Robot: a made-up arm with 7 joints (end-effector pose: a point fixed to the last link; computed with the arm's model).
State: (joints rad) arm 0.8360 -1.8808 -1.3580 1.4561 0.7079 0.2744 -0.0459
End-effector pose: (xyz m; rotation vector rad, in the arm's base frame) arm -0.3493 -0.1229 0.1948 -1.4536 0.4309 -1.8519
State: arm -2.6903 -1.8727 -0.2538 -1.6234 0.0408 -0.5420 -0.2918
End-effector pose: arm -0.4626 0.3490 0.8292 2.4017 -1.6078 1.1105
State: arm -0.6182 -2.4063 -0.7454 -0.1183 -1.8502 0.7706 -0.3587
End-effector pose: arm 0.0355 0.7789 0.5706 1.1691 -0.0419 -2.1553
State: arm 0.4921 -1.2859 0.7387 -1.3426 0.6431 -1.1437 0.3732
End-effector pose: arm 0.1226 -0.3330 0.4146 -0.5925 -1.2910 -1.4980
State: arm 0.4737 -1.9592 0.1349 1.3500 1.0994 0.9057 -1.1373
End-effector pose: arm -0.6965 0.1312 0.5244 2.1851 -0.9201 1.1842
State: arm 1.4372 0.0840 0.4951 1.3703 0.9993 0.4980 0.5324
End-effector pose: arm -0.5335 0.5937 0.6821 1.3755 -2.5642 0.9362
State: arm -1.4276 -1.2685 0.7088 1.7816 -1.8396 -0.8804 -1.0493
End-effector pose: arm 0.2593 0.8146 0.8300 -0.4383 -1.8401 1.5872
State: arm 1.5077 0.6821 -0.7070 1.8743 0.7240 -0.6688 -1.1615
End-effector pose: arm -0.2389 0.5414 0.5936 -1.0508 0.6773 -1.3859
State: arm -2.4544 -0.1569 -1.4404 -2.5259 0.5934 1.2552 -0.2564
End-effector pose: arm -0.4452 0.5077 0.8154 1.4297 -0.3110 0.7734
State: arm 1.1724 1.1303 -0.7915 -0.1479 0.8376 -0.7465 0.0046
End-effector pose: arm -0.4215 -0.1176 1.1170 -1.1161 1.4310 0.6706
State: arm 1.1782 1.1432 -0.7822 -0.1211 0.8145 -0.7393 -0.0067
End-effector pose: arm -0.4214 -0.1150 1.1125 -1.0833 1.4402 0.6902
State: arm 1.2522 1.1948 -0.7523 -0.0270 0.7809 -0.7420 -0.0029
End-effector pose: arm -0.4136 -0.1187 1.1156 -1.0758 1.4605 0.7386
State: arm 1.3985 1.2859 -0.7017 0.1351 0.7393 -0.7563 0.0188
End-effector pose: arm -0.3960 -0.1295 1.1288 -1.1058 1.4940 0.8155
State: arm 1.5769 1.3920 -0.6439 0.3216 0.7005 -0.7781 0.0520
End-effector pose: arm -0.3715 -0.1429 1.1492 -1.1711 1.5328 0.8976
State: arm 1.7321 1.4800 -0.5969 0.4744 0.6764 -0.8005 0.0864
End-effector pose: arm -0.3471 -0.1538 1.1702 -1.2527 1.5627 0.9578
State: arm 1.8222 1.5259 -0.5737 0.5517 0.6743 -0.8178 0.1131
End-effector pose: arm -0.3308 -0.1600 1.1854 -1.3229 1.5728 0.9811
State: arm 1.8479 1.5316 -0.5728 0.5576 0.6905 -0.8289 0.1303
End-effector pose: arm -0.3243 -0.1629 1.1936 -1.3702 1.5654 0.9736
